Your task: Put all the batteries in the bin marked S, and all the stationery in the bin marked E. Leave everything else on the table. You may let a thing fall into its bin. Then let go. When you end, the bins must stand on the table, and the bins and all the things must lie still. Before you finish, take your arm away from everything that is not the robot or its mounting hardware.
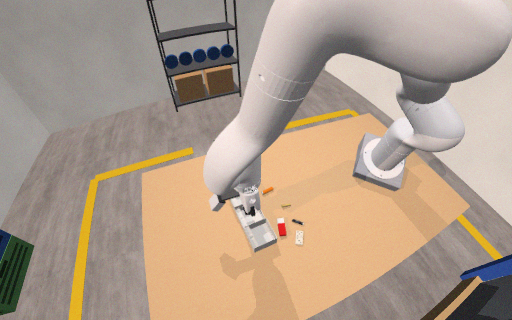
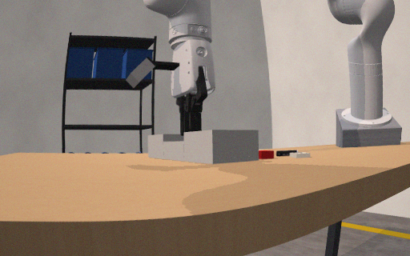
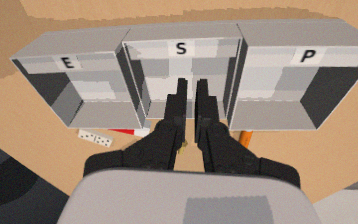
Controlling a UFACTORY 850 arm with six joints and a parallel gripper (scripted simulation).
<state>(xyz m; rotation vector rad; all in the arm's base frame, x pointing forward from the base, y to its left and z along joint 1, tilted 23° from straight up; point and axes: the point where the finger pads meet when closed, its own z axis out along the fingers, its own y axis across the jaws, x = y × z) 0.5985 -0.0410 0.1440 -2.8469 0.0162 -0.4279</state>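
My gripper is now 40 mm above the bin and 10 mm to the right of it. Also, from my hand: brass bolt 140 mm behind, 60 mm below; then eraser 100 mm behind, 80 mm to the left, 60 mm below; then orange battery 100 mm behind, 80 mm to the right, 60 mm below.
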